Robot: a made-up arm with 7 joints.
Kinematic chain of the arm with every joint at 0, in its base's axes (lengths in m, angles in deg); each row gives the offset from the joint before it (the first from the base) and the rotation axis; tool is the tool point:
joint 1: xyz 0 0 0.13 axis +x
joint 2: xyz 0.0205 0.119 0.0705 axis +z
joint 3: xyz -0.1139 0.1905 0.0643 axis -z
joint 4: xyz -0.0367 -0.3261 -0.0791 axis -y
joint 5: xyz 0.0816 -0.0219 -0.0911 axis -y
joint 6: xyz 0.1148 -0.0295 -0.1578 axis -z
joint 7: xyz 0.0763 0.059 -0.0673 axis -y
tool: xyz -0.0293 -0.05 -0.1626
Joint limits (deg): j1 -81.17..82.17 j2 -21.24..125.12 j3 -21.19..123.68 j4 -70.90..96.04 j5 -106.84..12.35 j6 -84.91..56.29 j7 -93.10..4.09
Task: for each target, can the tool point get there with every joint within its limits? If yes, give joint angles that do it. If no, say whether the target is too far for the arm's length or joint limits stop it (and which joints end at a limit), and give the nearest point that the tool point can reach.
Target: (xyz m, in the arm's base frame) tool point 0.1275 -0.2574 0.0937
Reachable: yes | joints -62.75 23.91 10.28 34.17 -18.42 -17.51 -55.15
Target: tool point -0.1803 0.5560 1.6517
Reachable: no: too far | nearest point -0.1011 0.3434 1.0700 | short by 0.624 m
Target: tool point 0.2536 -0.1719 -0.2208
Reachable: yes | joints -11.03 99.05 -3.85 -0.84 -49.91 27.05 -12.07
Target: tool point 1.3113 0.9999 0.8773
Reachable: no: too far | nearest point 0.4548 0.3692 0.4648 | short by 1.141 m
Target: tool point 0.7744 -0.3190 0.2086
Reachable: no: joint limits stop it (at a limit: joint 2, joint 4, joint 6, joint 7) | nearest point 0.5717 -0.2638 0.1950 | short by 0.211 m
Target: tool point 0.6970 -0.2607 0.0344
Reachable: no: joint limits stop it (at a limit: joint 2, joint 4, joint 6, joint 7) | nearest point 0.5776 -0.2336 0.0443 | short by 0.123 m
